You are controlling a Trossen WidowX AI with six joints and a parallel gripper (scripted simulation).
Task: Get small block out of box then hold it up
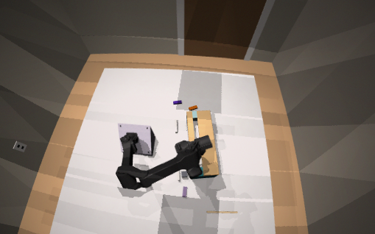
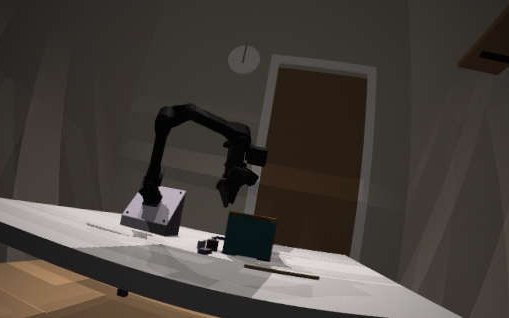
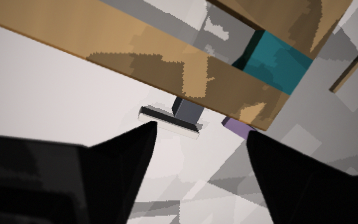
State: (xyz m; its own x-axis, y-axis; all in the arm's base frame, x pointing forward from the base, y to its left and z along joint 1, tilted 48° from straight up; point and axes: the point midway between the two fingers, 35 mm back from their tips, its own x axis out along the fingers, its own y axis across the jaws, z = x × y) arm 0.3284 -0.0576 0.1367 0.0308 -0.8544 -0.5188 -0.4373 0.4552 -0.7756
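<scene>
The dark grey block is 130 mm below my gripper tip, 30 mm to the right of it and 20 mm behind it. The rest, counted from my gripper tip: thin wooden stick: 240 mm to the right, 200 mm ahead, 140 mm below; box: 140 mm to the left, 80 mm below, 30 mm ahead; light purple block: 140 mm below, 130 mm to the right, 20 mm behind.
</scene>
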